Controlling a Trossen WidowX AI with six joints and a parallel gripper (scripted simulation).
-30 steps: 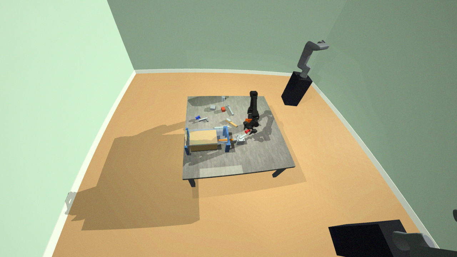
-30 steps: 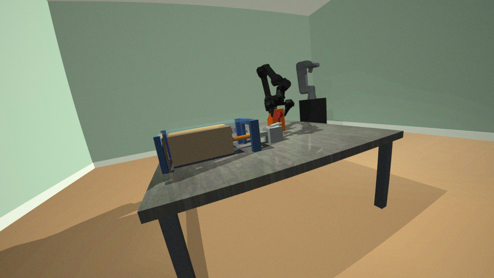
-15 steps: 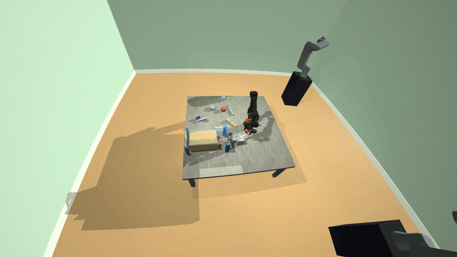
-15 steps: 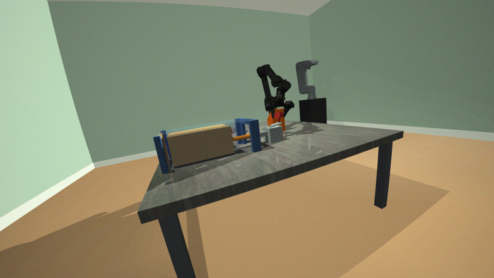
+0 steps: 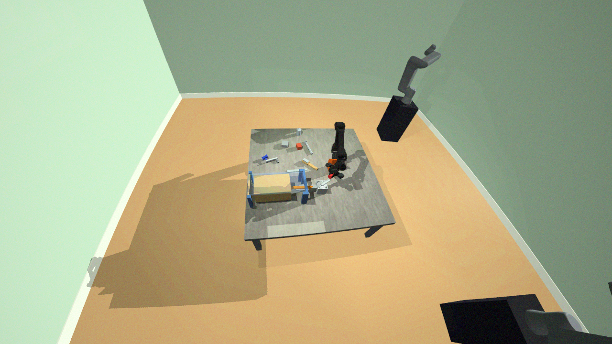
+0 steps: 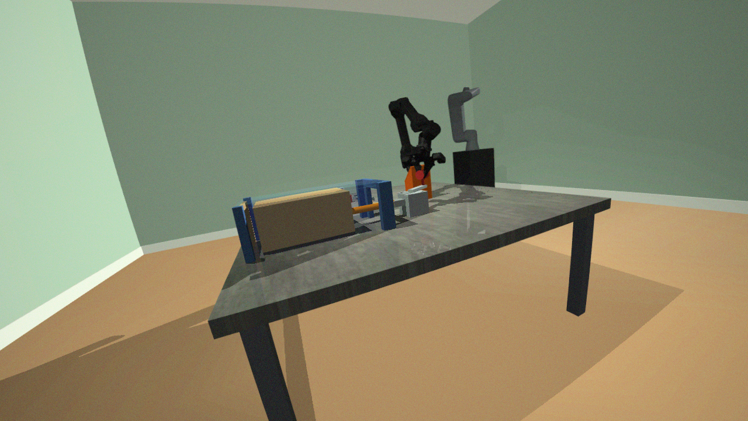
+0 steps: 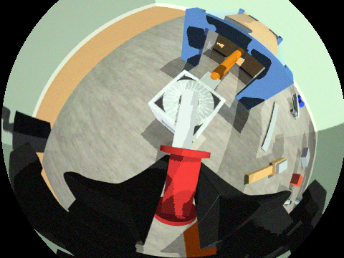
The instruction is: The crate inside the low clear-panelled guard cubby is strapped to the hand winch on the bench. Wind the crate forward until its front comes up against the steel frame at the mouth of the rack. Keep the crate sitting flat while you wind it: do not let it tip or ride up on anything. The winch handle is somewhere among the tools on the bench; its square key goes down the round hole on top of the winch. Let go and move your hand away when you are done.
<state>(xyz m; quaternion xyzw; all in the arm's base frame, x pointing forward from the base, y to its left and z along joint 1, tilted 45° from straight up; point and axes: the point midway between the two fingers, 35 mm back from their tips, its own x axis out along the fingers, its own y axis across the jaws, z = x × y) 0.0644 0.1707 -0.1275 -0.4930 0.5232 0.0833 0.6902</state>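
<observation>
The grey winch lies 5 cm ahead of my gripper tip, 4 cm to the left of it and 10 cm below it. From my gripper tip the other things lie so: tan-handled tool 16 cm ahead, 25 cm to the right, 11 cm below; then red knob 1 cm behind, 1 cm to the right; then grey bar 29 cm ahead, 16 cm to the right, 13 cm below.
</observation>
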